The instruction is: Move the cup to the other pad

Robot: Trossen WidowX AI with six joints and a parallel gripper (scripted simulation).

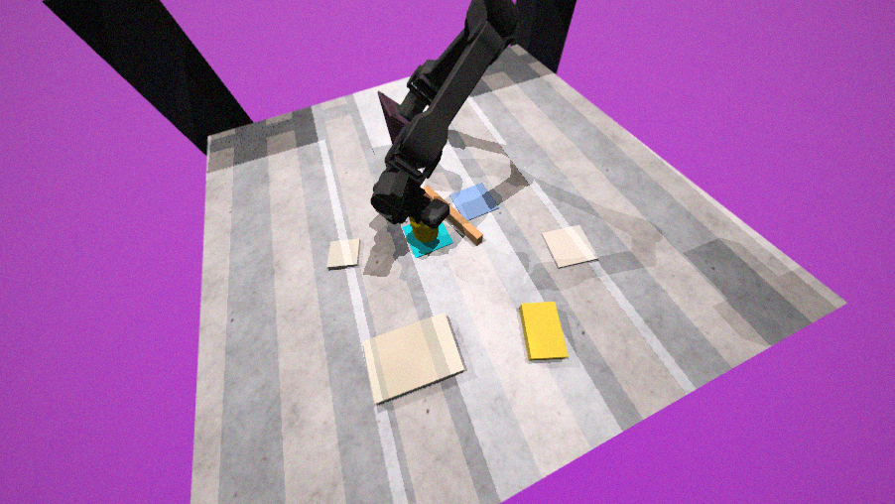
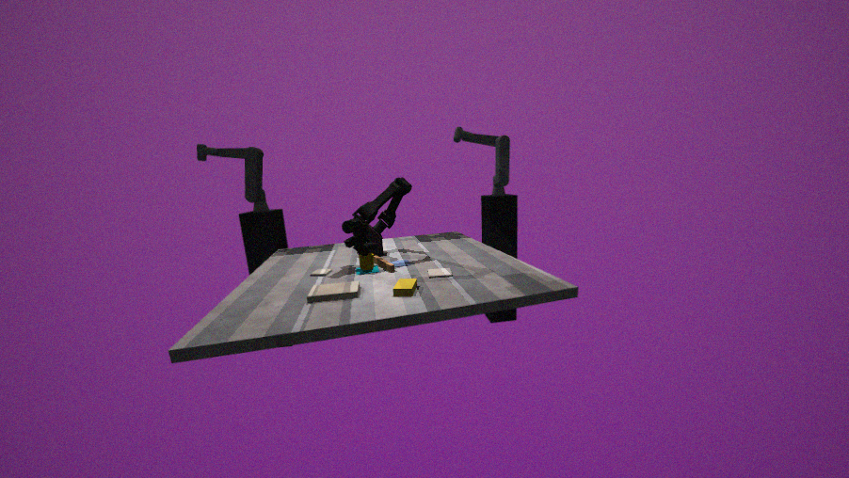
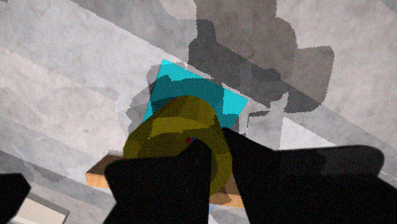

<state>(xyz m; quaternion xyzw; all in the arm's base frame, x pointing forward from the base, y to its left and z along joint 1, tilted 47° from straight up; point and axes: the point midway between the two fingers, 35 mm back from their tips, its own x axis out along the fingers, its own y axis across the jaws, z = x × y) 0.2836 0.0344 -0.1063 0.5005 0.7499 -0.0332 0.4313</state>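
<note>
Right now the cup is 2 cm ahead of my gripper tip and 2 cm to the left of it. Also, from my gripper tip: red marble (1 cm ahead, 3 cm to the left, 2 cm below); then brown wooden bar (1 cm behind, 9 cm to the left, 3 cm below); then cyan pad (2 cm ahead, 2 cm to the left, 5 cm below).
</note>
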